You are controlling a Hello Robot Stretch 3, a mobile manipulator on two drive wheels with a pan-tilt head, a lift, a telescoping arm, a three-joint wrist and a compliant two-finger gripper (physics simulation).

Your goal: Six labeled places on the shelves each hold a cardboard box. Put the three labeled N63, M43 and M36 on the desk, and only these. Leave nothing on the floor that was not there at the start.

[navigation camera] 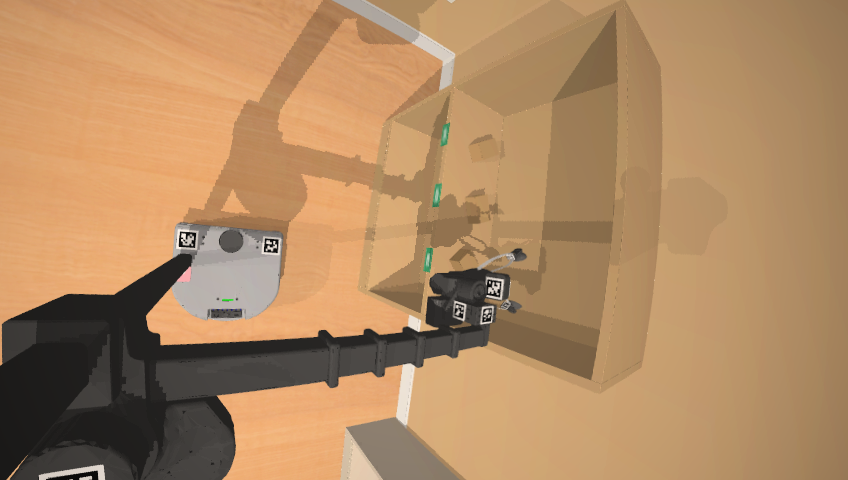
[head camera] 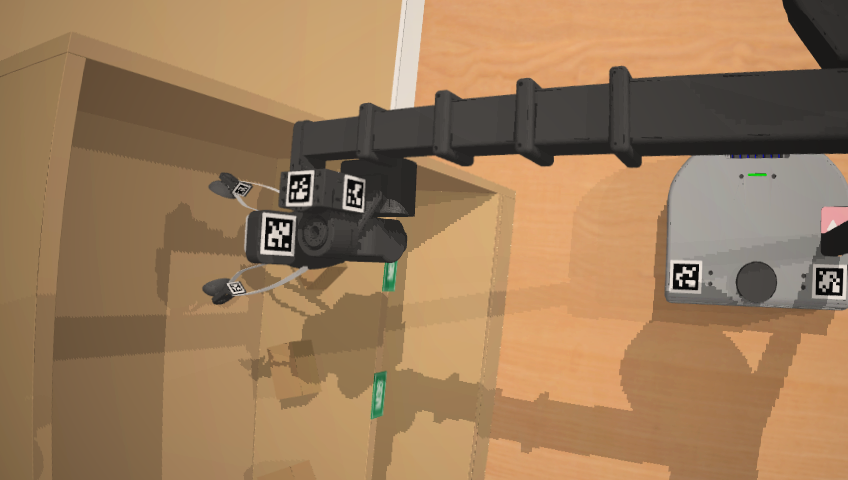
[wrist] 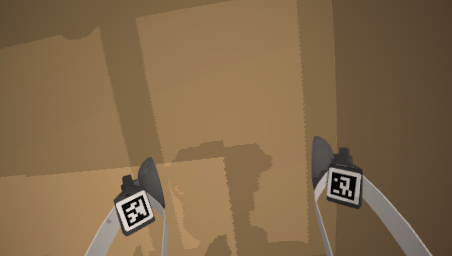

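Pixels of known places: gripper, between the fingertips: (navigation camera: 520, 280) (head camera: 211, 238); robot's base, origin of its link: (navigation camera: 230, 240) (head camera: 753, 280).
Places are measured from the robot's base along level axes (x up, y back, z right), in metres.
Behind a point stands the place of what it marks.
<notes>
My gripper (head camera: 221, 237) @(x 0.783, y 0.019, z 0.648 m) (navigation camera: 515, 280) @(x 0.783, y 0.019, z 0.648 m) (wrist: 234, 164) @(x 0.783, y 0.019, z 0.648 m) is open, its fingers wide apart with no box between them. It is inside the shelf unit (head camera: 504, 249) @(x 0.040, y 0.048, z 0.548 m) (navigation camera: 639, 178) @(x 1.060, y -0.228, z 0.646 m), above and beyond the nearest box. That cardboard box (head camera: 324, 276) @(x 0.553, y -0.026, z 0.641 m) (navigation camera: 462, 258) @(x 0.565, y -0.020, z 0.636 m) is partly hidden by the wrist in the head view. A second box (head camera: 294, 369) @(x 0.566, y -0.181, z 0.685 m) (navigation camera: 478, 208) @(x 0.566, y -0.186, z 0.686 m) sits on the same shelf, and a third box (head camera: 295, 471) @(x 0.557, y -0.361, z 0.686 m) (navigation camera: 483, 149) @(x 0.566, y -0.388, z 0.689 m) lies farther along. Green labels (head camera: 389, 276) @(x 0.503, y -0.020, z 0.550 m) (head camera: 378, 394) @(x 0.502, y -0.211, z 0.560 m) (navigation camera: 428, 259) @(x 0.502, y -0.007, z 0.549 m) (navigation camera: 437, 195) @(x 0.504, y -0.212, z 0.560 m) (navigation camera: 445, 134) @(x 0.503, y -0.419, z 0.572 m) mark the shelf edge; their text is too blurred to read surely. The desk cannot be identified.
My extended arm (head camera: 476, 127) @(x 0.899, y 0.099, z 0.220 m) (navigation camera: 261, 365) @(x 0.904, y 0.095, z 0.028 m) reaches over the shelf unit's side. My grey base (head camera: 731, 237) @(x 0.160, y 0.075, z 0.048 m) (navigation camera: 238, 276) @(x 0.160, y 0.111, z 0.031 m) stands on the wooden floor. A grey-brown piece of furniture (navigation camera: 395, 446) @(x 0.222, y 0.882, z 0.675 m) stands at the bottom of the navigation view. The shelf's back panel (wrist: 225, 90) faces the fingers.
</notes>
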